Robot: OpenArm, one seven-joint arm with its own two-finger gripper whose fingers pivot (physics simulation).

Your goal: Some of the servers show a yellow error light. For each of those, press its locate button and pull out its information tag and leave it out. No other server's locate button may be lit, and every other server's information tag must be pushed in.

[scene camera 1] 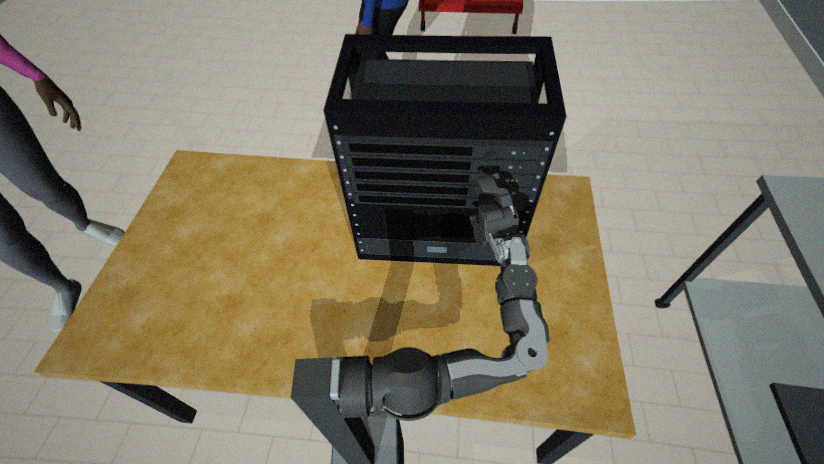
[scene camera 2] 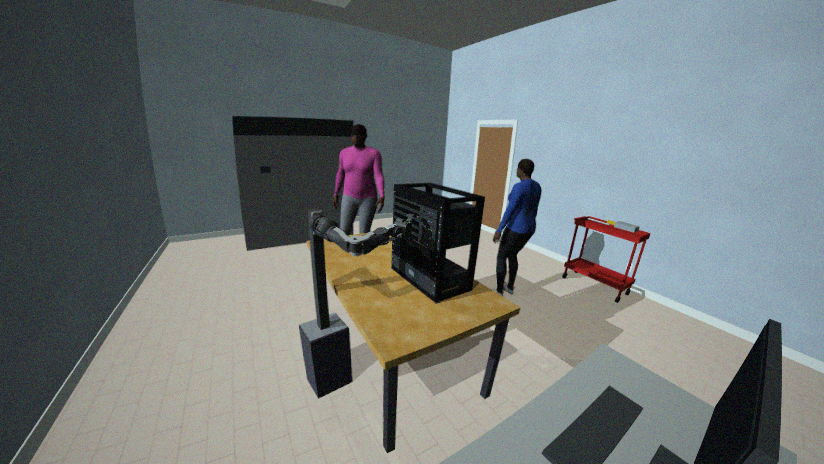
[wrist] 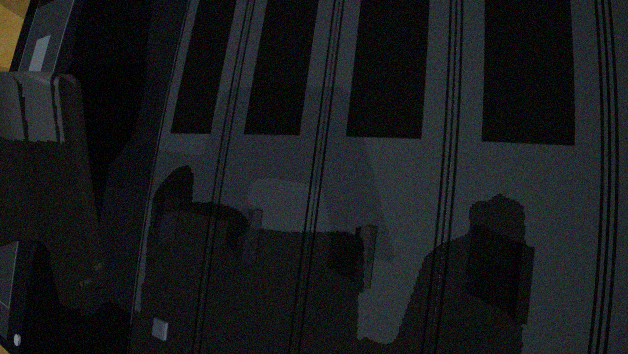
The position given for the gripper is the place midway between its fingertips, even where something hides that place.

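Note:
Black server rack (scene camera 1: 408,145), (scene camera 2: 453,223), (wrist: 326,123). Gripper (scene camera 1: 482,195).

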